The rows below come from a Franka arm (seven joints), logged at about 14 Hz.
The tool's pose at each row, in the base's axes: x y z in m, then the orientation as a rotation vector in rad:
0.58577, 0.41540, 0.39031, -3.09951, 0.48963, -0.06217
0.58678, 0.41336, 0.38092, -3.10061, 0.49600, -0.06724
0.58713, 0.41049, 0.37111, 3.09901, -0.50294, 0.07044
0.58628, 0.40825, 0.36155, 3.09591, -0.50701, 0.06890
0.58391, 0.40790, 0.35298, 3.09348, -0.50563, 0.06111
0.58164, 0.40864, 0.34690, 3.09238, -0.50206, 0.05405
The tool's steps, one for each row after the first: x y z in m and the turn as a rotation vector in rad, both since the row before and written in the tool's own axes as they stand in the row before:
0.00123, 0.00172, 0.00943, -0.00174, 0.00352, 0.00385
0.00081, 0.00269, 0.00983, -0.00183, 0.00237, 0.00448
-0.00052, 0.00245, 0.00953, -0.00262, -0.00054, 0.00282
-0.00251, 0.00112, 0.00846, -0.00353, -0.00442, -0.00069
-0.00263, 0.00002, 0.00598, -0.00245, -0.00414, -0.00218

